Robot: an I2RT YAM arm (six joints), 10 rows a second.
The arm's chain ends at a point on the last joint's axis. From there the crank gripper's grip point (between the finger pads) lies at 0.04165 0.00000 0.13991 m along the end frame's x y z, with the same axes.
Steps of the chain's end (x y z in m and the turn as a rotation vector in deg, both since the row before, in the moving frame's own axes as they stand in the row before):
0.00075, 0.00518, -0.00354, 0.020, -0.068, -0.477
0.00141, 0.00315, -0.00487, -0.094, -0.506, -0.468
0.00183, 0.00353, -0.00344, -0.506, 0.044, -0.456
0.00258, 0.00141, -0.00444, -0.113, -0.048, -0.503
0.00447, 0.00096, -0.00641, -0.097, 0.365, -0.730
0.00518, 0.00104, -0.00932, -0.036, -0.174, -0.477
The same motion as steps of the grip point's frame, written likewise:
0.00058, 0.00479, -0.00349, 0.020, -0.068, -0.477
0.00017, 0.00304, -0.00451, -0.094, -0.506, -0.468
0.00194, 0.00443, -0.00348, -0.506, 0.044, -0.456
0.00246, 0.00132, -0.00441, -0.113, -0.048, -0.503
0.00536, 0.00066, -0.00668, -0.097, 0.365, -0.730
0.00475, 0.00078, -0.00919, -0.036, -0.174, -0.477

